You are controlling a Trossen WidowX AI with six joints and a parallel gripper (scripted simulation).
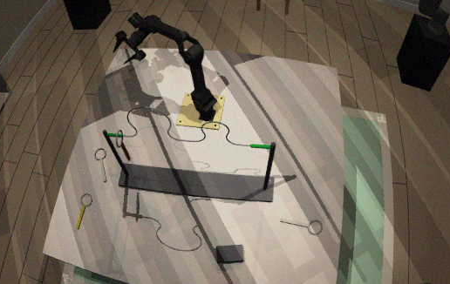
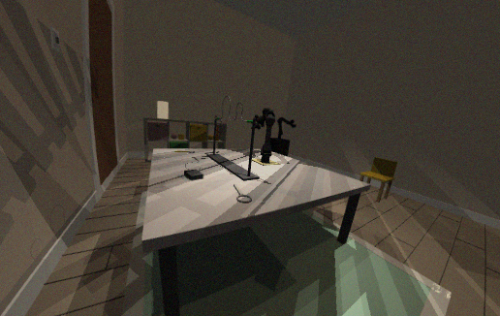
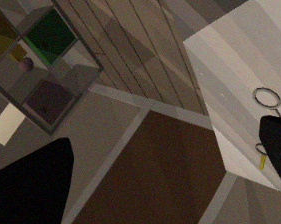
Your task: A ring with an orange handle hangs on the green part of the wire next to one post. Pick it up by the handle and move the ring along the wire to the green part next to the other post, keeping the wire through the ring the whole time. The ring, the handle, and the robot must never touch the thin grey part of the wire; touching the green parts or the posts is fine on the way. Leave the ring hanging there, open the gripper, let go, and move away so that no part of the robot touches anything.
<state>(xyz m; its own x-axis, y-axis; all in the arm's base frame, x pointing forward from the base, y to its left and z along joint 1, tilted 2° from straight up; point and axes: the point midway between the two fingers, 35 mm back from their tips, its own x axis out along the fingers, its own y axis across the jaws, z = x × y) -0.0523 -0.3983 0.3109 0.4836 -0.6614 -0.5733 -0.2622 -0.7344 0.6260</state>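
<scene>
The orange-handled ring is 42 cm ahead of my gripper tip, 21 cm to the left of it and 3 cm below it. The rest, counted from my gripper tip: yellow-handled ring (64 cm ahead, 1 cm to the right, 29 cm below); dark block (66 cm ahead, 66 cm to the left, 28 cm below).
</scene>
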